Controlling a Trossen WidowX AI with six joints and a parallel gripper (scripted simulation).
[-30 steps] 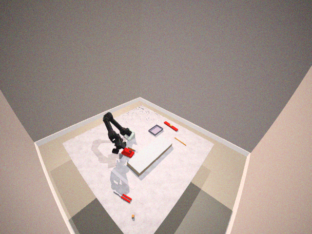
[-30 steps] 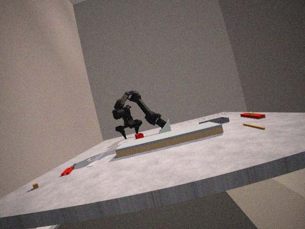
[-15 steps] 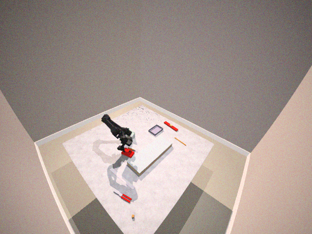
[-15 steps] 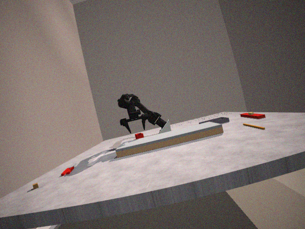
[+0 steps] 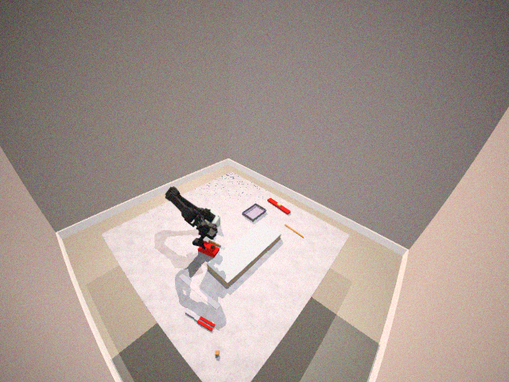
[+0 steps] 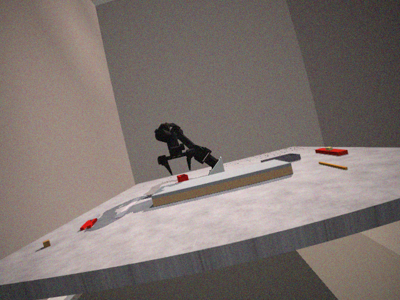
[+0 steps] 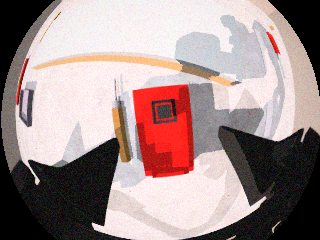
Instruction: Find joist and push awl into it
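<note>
Now: gripper tip 3 cm above the red stud finder and 1 cm short of it. Round my gripper tip: awl (7 cm to the left, 6 cm below); then square indicator (2 cm ahead, 1 cm to the left, 1 cm below); then grey tray (50 cm to the left, 6 cm below, 4 cm behind).
</note>
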